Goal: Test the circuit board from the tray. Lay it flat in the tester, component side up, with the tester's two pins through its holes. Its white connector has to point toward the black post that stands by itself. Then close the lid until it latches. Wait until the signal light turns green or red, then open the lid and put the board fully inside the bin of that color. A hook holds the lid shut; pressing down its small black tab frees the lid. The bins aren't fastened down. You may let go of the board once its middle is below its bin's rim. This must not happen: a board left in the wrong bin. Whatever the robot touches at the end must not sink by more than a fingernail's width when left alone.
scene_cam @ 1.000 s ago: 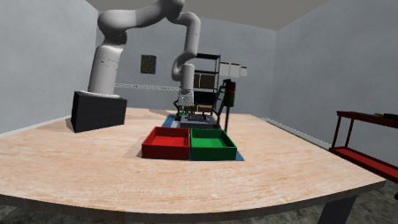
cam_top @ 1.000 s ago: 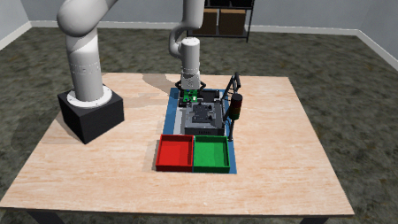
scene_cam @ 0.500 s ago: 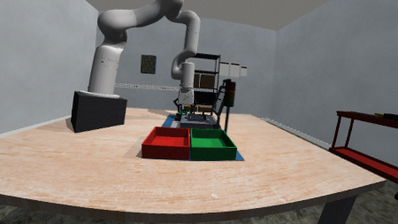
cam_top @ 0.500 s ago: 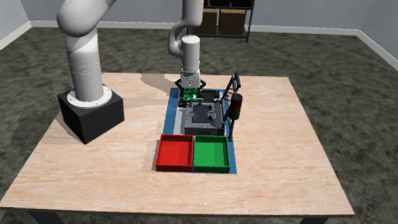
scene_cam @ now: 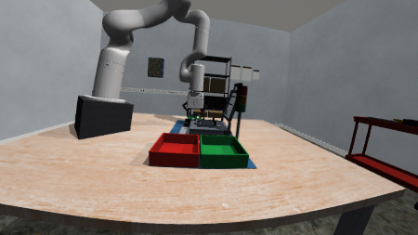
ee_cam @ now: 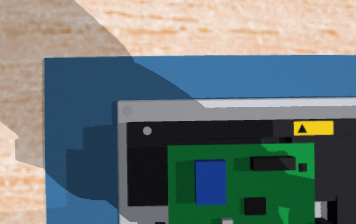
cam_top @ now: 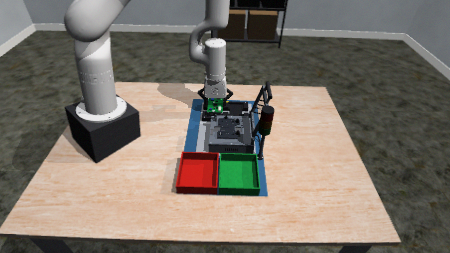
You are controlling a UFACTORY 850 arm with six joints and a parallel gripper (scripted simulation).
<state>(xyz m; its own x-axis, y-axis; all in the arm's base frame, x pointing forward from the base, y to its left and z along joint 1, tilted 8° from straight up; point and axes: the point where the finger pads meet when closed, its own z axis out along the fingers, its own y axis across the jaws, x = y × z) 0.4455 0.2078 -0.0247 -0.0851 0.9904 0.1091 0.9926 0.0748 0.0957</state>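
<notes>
Right now my hand is 160 mm to the left of the dark nest, 80 mm short of it and 10 mm below it. From my hand the other things lie so: clear lid: 200 mm ahead, 150 mm to the right, 120 mm above; red bin: 370 mm to the right, 50 mm below, 10 mm behind; green circuit board: right at my hand.
</notes>
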